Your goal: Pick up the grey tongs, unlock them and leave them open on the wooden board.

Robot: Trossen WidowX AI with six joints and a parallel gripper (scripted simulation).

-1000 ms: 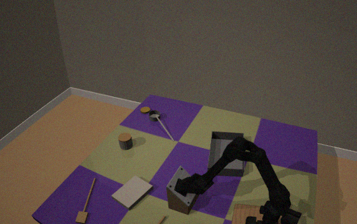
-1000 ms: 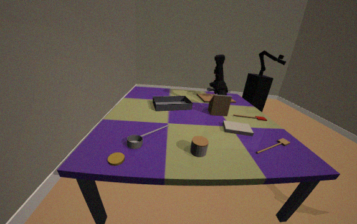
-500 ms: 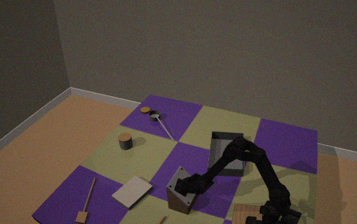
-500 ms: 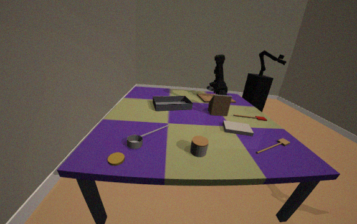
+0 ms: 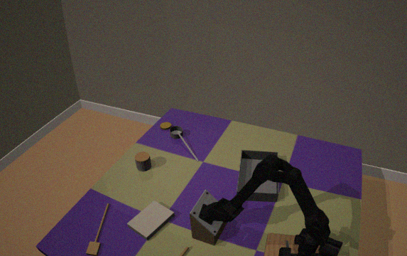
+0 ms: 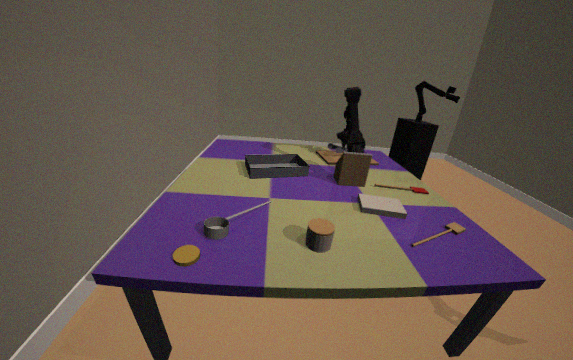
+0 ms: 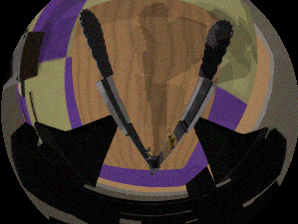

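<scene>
My gripper tip is now 4 cm above the wooden board and 2 cm to the right of it. Round my gripper tip: grey roasting tin (51 cm ahead, 24 cm to the left, 2 cm below); then slab (65 cm to the left, 12 cm ahead, 4 cm below); then red spatula (49 cm to the left, 13 cm behind, 4 cm below).
</scene>
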